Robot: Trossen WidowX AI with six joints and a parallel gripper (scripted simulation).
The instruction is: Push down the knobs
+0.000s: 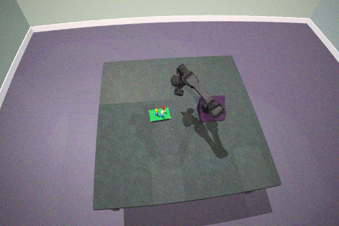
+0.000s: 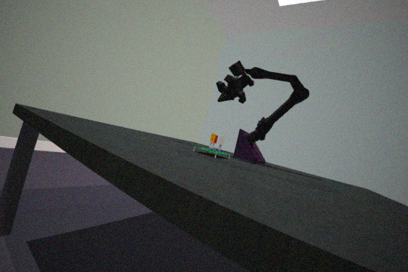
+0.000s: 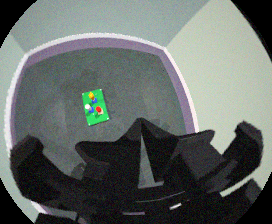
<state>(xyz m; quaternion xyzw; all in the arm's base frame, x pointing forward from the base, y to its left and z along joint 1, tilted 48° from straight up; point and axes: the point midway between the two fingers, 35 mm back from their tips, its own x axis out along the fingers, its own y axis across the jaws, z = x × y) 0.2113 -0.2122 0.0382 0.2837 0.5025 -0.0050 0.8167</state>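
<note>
My gripper tip is now 80 mm short of the red knob, 70 mm to the right of it and 190 mm above it. Round my gripper tip: orange knob: 140 mm ahead, 80 mm to the left, 180 mm below.
</note>
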